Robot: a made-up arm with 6 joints. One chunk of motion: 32 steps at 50 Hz.
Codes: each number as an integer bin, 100 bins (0 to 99) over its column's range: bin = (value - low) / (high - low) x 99, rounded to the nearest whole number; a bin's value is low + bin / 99 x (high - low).
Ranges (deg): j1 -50..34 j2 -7..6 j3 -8..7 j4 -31..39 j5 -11..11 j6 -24..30
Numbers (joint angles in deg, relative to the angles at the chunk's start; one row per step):
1: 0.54 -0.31 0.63 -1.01 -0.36 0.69
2: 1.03 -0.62 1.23 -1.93 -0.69 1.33
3: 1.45 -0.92 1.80 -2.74 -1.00 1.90
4: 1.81 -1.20 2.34 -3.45 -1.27 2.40
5: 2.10 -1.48 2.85 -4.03 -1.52 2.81
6: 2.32 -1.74 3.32 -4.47 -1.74 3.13
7: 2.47 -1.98 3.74 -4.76 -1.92 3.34
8: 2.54 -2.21 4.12 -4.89 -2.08 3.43
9: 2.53 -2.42 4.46 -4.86 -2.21 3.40
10: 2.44 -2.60 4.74 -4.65 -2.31 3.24
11: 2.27 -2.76 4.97 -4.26 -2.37 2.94
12: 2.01 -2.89 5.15 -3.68 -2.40 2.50
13: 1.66 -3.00 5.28 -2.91 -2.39 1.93
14: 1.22 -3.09 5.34 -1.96 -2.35 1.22
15: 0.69 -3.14 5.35 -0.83 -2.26 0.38
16: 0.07 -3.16 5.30 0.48 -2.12 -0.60
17: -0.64 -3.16 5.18 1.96 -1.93 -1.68
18: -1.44 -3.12 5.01 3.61 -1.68 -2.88
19: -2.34 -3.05 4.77 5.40 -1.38 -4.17
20: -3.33 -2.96 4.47 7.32 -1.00 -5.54
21: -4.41 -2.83 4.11 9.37 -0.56 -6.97
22: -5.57 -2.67 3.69 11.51 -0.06 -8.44
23: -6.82 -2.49 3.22 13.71 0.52 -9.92
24: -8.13 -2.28 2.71 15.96 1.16 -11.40
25: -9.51 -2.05 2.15 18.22 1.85 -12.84
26: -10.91 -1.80 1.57 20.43 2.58 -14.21
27: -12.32 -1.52 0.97 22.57 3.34 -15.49
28: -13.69 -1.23 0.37 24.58 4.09 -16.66
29: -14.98 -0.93 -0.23 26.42 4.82 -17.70
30: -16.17 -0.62 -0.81 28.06 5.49 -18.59
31: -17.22 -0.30 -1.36 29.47 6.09 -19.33
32: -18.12 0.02 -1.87 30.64 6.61 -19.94
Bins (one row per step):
1: 60 51 57 42 48 45
2: 60 49 61 41 46 46
3: 61 46 65 40 45 47
4: 61 44 68 39 44 48
5: 61 42 72 38 43 49
6: 62 40 75 38 42 50
7: 62 38 77 37 41 50
8: 62 36 80 37 40 50
9: 62 35 82 37 40 50
10: 62 34 84 37 39 50
11: 62 32 86 38 39 49
12: 61 31 87 39 39 49
13: 61 30 88 40 39 48
14: 60 30 88 41 39 46
15: 60 29 88 43 39 45
16: 59 29 88 45 40 43
17: 58 29 87 47 41 41
18: 57 30 86 49 42 39
19: 56 30 84 51 43 36
20: 55 31 82 54 45 34
21: 54 32 80 57 47 31
22: 52 33 77 60 49 29
23: 51 34 74 63 52 26
24: 49 36 71 66 55 23
25: 48 38 67 70 58 20
26: 46 40 63 73 61 18
27: 44 42 59 76 65 16
28: 43 44 55 79 68 13
29: 41 46 51 81 71 12
30: 40 49 47 84 74 10
31: 39 51 44 86 77 9
32: 38 53 40 87 79 7

